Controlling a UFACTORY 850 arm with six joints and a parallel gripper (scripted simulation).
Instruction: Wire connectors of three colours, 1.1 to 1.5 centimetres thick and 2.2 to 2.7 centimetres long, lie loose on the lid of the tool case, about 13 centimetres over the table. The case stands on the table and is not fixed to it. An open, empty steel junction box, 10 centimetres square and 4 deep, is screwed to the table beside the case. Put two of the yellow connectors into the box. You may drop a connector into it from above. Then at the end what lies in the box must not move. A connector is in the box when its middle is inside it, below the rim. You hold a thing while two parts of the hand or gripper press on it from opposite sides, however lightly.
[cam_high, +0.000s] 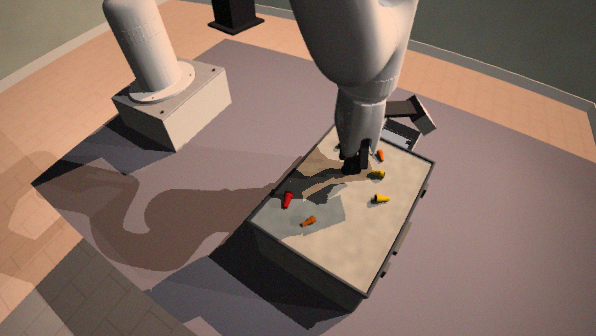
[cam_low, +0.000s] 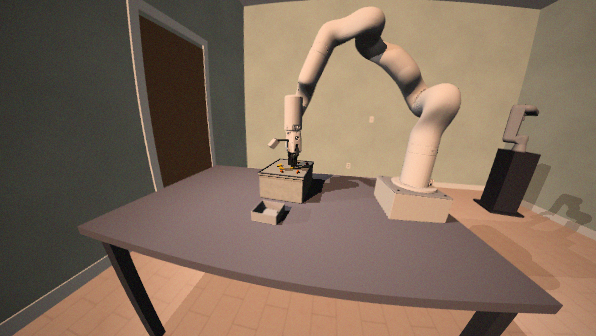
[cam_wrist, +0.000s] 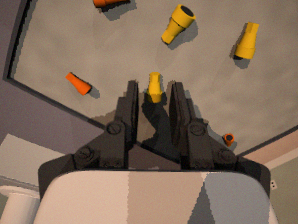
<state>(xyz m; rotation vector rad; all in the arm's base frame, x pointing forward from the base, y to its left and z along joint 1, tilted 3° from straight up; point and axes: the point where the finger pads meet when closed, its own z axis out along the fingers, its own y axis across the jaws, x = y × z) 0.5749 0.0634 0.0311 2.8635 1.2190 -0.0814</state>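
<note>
My gripper is now 3 cm short of the tool case, 3 cm to the left of it and 7 cm above it. From my hand the other things lie so: red connector: 4 cm behind, 12 cm to the right, 3 cm below.
</note>
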